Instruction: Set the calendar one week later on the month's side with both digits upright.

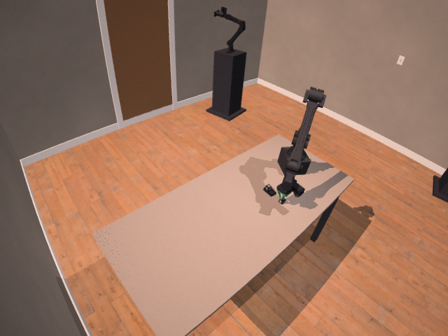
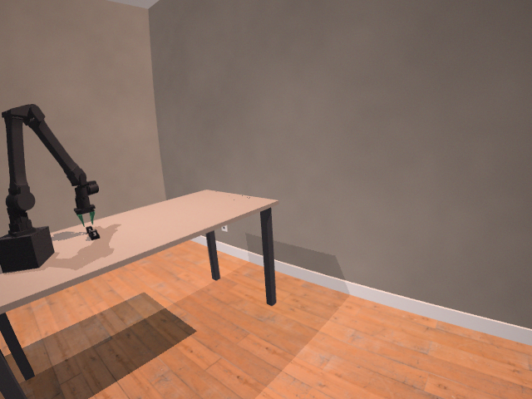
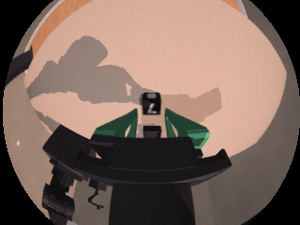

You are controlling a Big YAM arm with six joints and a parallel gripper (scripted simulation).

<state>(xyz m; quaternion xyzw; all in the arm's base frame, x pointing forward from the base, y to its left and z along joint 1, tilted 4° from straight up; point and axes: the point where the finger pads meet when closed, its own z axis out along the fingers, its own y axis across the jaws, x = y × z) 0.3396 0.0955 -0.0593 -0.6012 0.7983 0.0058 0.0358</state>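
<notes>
The dark calendar tray is 3 cm behind my hand, 10 cm to the right of it and 4 cm below it.
</notes>
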